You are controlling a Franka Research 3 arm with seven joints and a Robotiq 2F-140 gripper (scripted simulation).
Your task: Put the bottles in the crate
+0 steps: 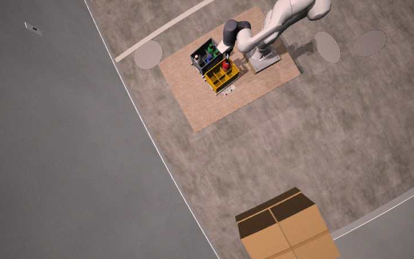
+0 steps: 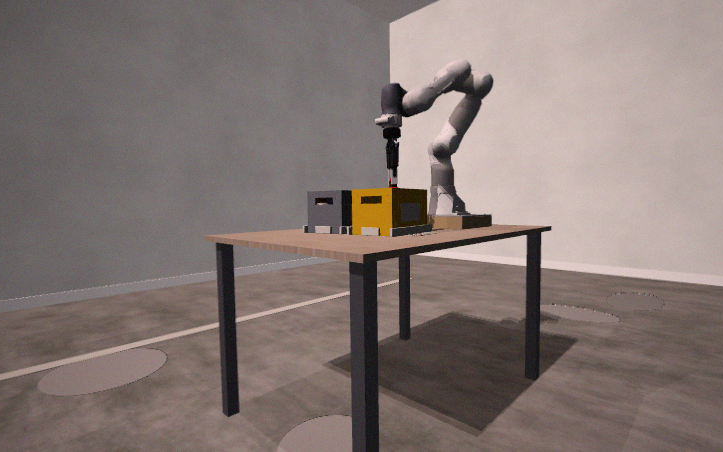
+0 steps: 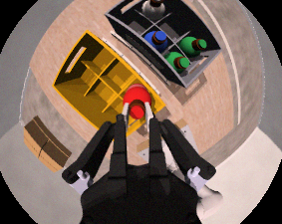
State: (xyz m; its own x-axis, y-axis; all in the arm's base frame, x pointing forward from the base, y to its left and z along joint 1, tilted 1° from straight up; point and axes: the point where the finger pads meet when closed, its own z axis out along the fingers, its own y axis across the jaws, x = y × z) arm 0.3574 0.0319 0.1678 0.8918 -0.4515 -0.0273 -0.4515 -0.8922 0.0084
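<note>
My hand is 8 cm above the red bottle. Also, from my hand: blue bottle 12 cm ahead, 13 cm to the right, 15 cm below; then yellow crate 7 cm ahead, 6 cm to the left, 15 cm below; then grey crate 14 cm ahead, 17 cm to the right, 15 cm below.
</note>
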